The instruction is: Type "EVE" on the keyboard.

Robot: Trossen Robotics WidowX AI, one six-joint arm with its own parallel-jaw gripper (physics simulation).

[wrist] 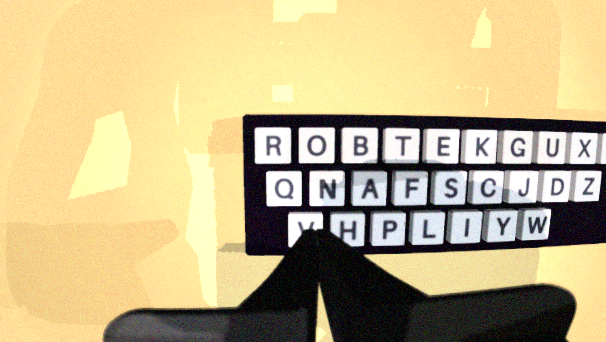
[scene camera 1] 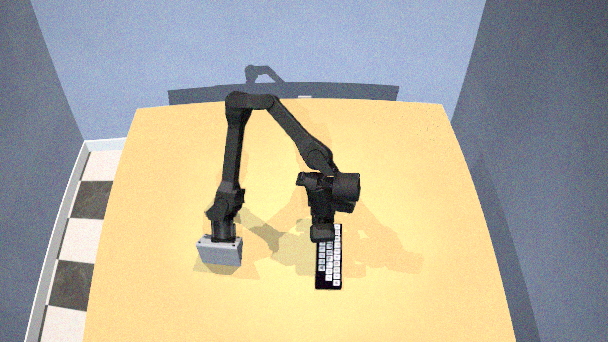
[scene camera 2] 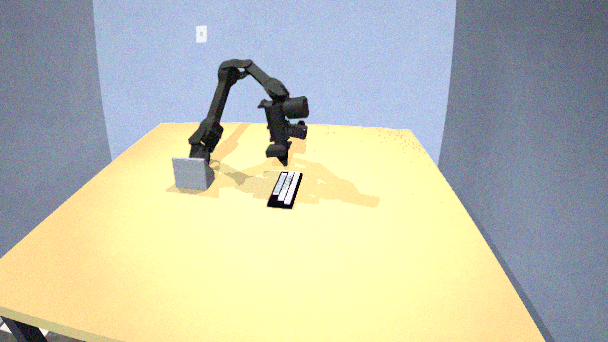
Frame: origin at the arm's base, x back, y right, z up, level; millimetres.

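Seen in the pictures: gripper, fingertip midpoint: (wrist: 315, 239) (scene camera 1: 325, 226) (scene camera 2: 285, 166); arm's base, origin of the base link: (scene camera 1: 222, 239) (scene camera 2: 197, 165).
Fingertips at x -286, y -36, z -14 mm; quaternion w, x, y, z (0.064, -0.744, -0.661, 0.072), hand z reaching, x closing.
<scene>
Pixels of each thing's top centre, then the offset from my fingertips to it. Level surfaces: height alone.
- black keyboard, middle of its top: (wrist: 460, 188) (scene camera 1: 329, 253) (scene camera 2: 286, 185) dx -3, dy +76, dz -30 mm
- E key, middle of its top: (wrist: 443, 146) dx -25, dy +68, dz -30 mm
- V key, middle of its top: (wrist: 305, 230) dx +5, dy -4, dz -30 mm
- table, its level: dz -46 mm
A black keyboard (scene camera 1: 321, 284) (scene camera 2: 275, 203) (wrist: 260, 235) with white letter keys lies flat on the table. In the wrist view, the E key (wrist: 443, 146) is in the top row, between T and K. The V key (wrist: 298, 222) is at the left end of the lowest row. My gripper (scene camera 2: 285, 164) (wrist: 315, 239) is shut and empty. In the wrist view its tips cover the lower right part of the V key; the E key is up and to the right of them. In scene view 2 the tips are above the keyboard's far end. The gripper hides that end in scene view 1.
The arm's grey base block (scene camera 1: 220, 253) (scene camera 2: 191, 175) stands on the table (scene camera 1: 150, 310) (scene camera 2: 300, 270), left of the keyboard in both scene views. The arm arches from it over to the keyboard. Walls stand behind and at the sides, with a white outlet (scene camera 2: 201, 34) on the back wall.
</scene>
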